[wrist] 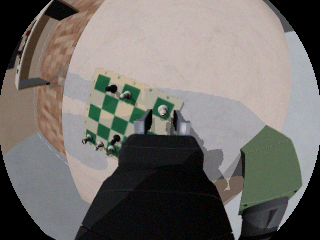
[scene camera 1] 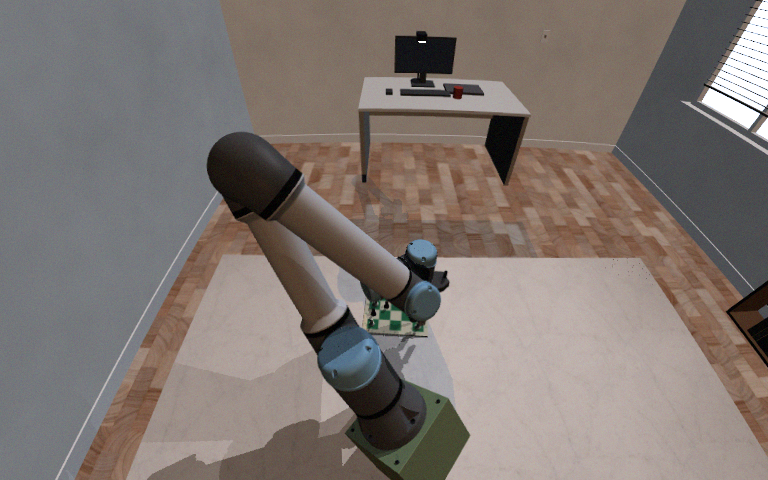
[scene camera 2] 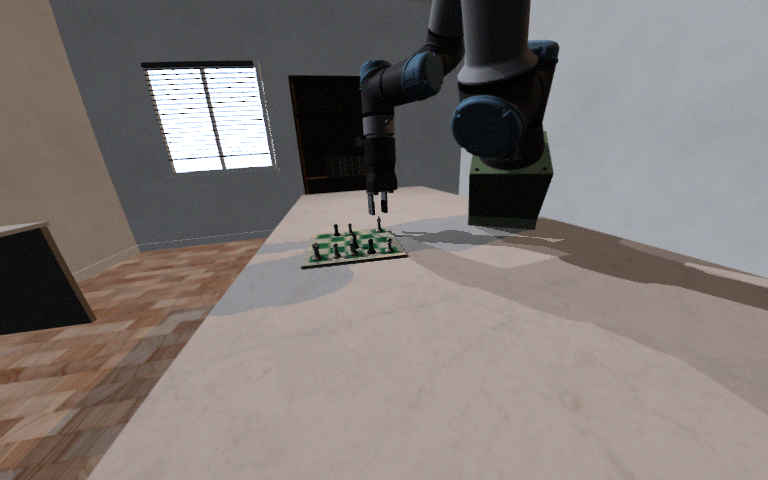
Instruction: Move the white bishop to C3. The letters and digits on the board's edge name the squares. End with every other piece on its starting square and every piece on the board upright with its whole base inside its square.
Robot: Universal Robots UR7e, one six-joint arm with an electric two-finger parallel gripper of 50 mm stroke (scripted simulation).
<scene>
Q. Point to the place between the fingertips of the gripper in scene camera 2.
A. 378, 213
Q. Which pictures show the green-and-white chessboard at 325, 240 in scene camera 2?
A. The wrist view, scene camera 1 and scene camera 2: all of them.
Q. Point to a green-and-white chessboard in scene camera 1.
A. At 392, 321
</scene>
